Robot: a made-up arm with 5 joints.
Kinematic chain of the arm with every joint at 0, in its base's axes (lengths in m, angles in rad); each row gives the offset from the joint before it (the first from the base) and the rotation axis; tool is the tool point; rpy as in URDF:
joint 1: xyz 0.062 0 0.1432 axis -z
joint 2: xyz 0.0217 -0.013 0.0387 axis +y
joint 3: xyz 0.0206 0 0.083 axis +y
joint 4: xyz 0.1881 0 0.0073 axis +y
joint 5: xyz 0.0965 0.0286 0 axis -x
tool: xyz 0 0 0 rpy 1.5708 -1.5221 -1.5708
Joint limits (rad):
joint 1: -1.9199..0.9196
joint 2: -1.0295..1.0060
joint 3: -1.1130..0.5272
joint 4: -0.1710..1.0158
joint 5: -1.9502..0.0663
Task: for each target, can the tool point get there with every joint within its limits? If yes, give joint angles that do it. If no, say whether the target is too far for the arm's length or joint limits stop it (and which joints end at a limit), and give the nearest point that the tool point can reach.
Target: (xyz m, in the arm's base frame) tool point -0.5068 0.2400 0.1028
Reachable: no: too far | nearest point -0.0802 0.3450 0.1186 | short by 0.440 m
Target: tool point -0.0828 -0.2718 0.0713
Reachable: no: joint limits stop it (at a limit: joint 1, joint 3, joint 4) | nearest point 0.1781 -0.1266 0.0271 | short by 0.302 m
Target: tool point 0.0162 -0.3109 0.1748
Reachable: no: joint limits stop it (at a limit: joint 1, joint 3, joint 4) | nearest point 0.2179 -0.1788 0.1742 | short by 0.241 m
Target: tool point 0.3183 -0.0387 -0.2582
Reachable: no: too far | nearest point 0.2532 -0.0289 -0.0612 | short by 0.208 m
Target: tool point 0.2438 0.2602 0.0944
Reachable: yes | joints -0.9118 0.6630 -0.3172 0.6974 -1.5415
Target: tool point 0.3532 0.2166 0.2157
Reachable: yes | joints -0.5966 0.7677 -0.9230 0.6755 -0.1016
